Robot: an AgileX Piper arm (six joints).
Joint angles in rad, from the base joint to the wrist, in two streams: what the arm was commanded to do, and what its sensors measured. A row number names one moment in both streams.
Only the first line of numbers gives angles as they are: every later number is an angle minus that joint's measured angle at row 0.
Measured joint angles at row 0:
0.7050, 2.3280, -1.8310, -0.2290, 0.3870, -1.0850
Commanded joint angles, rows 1 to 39:
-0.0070, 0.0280, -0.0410, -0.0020, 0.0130, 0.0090
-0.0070, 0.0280, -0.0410, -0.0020, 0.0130, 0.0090
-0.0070, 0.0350, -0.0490, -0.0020, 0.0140, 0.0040
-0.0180, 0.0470, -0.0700, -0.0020, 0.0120, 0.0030
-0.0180, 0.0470, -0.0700, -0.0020, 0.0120, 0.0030
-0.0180, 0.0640, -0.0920, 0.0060, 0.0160, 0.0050
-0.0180, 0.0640, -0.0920, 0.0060, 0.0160, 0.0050
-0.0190, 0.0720, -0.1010, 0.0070, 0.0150, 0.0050
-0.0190, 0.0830, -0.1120, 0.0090, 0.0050, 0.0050
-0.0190, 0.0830, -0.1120, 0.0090, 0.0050, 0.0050
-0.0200, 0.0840, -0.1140, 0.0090, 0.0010, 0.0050
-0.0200, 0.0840, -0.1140, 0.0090, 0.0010, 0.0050
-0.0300, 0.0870, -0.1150, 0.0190, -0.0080, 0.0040
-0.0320, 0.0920, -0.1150, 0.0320, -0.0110, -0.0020
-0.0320, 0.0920, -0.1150, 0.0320, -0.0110, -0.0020
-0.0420, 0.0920, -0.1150, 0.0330, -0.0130, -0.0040
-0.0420, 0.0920, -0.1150, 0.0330, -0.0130, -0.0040
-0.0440, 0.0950, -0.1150, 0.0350, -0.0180, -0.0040
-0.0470, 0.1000, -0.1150, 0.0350, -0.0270, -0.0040
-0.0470, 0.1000, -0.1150, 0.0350, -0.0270, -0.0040
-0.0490, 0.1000, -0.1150, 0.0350, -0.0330, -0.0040
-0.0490, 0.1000, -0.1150, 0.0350, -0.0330, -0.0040
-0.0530, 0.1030, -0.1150, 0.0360, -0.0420, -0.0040
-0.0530, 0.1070, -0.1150, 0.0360, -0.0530, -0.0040
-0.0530, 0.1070, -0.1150, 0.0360, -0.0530, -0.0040
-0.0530, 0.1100, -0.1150, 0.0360, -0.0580, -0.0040
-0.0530, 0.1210, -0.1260, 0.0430, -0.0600, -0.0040
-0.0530, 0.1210, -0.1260, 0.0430, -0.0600, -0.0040
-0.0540, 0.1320, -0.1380, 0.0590, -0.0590, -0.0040
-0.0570, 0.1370, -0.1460, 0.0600, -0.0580, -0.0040
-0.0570, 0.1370, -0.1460, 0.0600, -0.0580, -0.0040
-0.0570, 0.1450, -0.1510, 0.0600, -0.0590, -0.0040
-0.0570, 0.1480, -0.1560, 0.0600, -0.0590, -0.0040
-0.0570, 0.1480, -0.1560, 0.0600, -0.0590, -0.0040
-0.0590, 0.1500, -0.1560, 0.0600, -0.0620, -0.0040
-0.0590, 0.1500, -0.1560, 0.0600, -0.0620, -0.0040
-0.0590, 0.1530, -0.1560, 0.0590, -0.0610, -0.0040
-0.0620, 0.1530, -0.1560, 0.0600, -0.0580, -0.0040
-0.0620, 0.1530, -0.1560, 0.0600, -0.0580, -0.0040
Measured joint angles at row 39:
-0.0550, 0.1520, -0.1440, 0.0510, -0.0560, -0.0040
